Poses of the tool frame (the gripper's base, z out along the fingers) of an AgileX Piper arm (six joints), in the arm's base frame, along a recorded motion.
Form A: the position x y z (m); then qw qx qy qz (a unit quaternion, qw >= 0).
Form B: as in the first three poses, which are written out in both.
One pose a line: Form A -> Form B
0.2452 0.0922 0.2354 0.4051 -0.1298 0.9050 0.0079 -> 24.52 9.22 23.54 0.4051 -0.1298 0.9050 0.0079
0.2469 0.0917 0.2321 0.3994 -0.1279 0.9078 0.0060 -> 24.69 9.17 23.21 0.3994 -0.1279 0.9078 0.0060
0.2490 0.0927 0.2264 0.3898 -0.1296 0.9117 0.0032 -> 24.90 9.27 22.64 0.3898 -0.1296 0.9117 0.0032
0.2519 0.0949 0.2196 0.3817 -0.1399 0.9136 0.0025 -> 25.19 9.49 21.96 0.3817 -0.1399 0.9136 0.0025
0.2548 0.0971 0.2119 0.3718 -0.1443 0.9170 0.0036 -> 25.48 9.71 21.19 0.3718 -0.1443 0.9170 0.0036
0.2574 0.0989 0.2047 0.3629 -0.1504 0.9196 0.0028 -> 25.74 9.89 20.47 0.3629 -0.1504 0.9196 0.0028
